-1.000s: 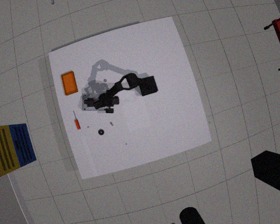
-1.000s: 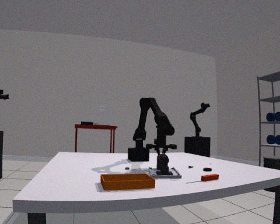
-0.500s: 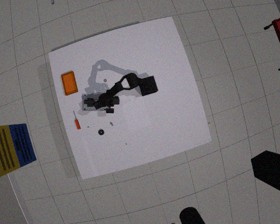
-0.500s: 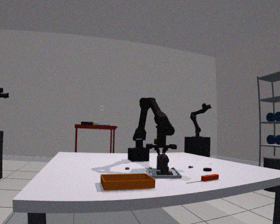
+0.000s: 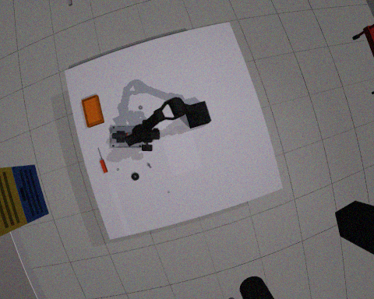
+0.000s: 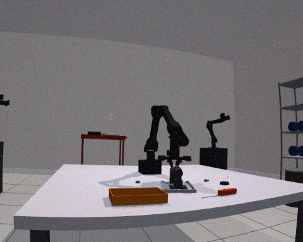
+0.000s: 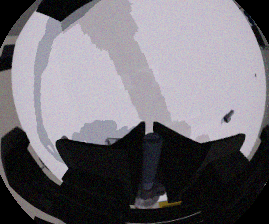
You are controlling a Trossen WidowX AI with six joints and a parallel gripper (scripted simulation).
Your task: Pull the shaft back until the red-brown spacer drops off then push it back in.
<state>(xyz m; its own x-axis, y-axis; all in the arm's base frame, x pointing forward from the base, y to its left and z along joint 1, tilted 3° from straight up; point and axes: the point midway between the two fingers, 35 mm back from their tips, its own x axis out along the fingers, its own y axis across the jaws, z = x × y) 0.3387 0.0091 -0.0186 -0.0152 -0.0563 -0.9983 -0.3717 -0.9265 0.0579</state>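
The red-brown spacer lies 13 cm ahead of my gripper tip, 5 cm to the right of it and 3 cm above it. The rest, counted from my gripper tip: red-handled screwdriver: 38 cm ahead, 2 cm to the left, 4 cm below; orange tray: 32 cm ahead, 32 cm to the right, 4 cm below.
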